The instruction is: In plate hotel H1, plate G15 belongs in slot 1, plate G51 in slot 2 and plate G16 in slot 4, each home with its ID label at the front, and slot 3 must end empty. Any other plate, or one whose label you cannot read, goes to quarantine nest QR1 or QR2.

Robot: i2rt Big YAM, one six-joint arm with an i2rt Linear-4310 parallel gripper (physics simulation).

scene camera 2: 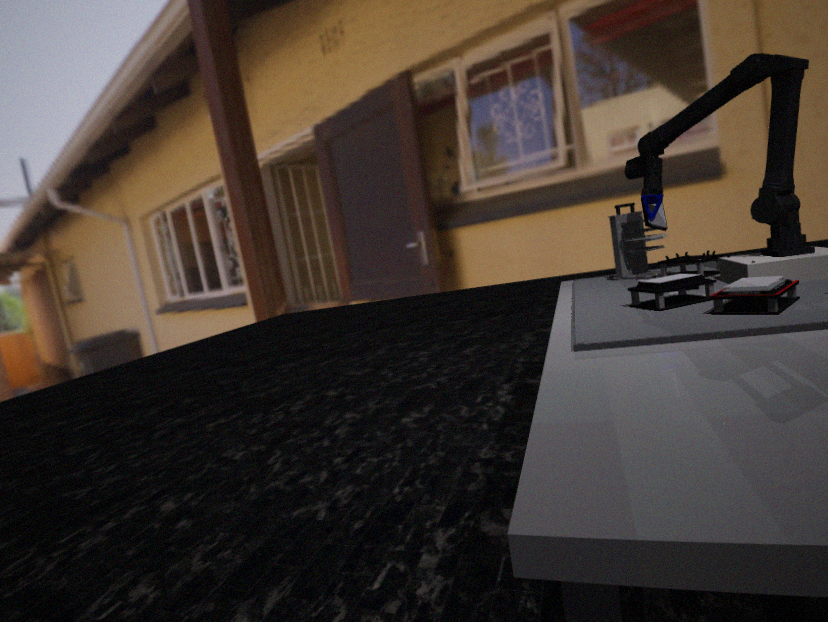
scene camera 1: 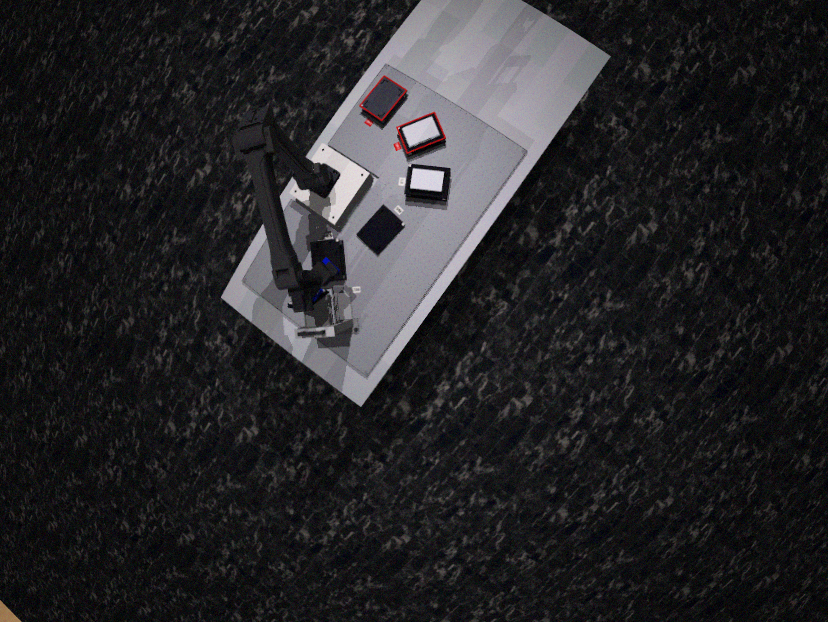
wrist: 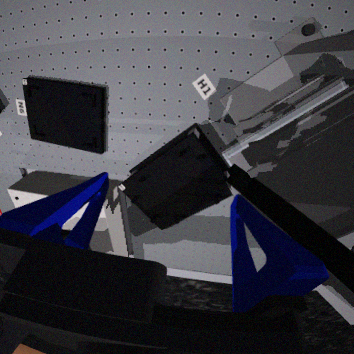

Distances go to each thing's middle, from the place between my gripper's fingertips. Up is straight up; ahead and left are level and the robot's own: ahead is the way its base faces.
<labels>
Right now the black nest point(scene camera 1: 384, 225) is 260 mm to the left of my hand and 200 mm below it.
</labels>
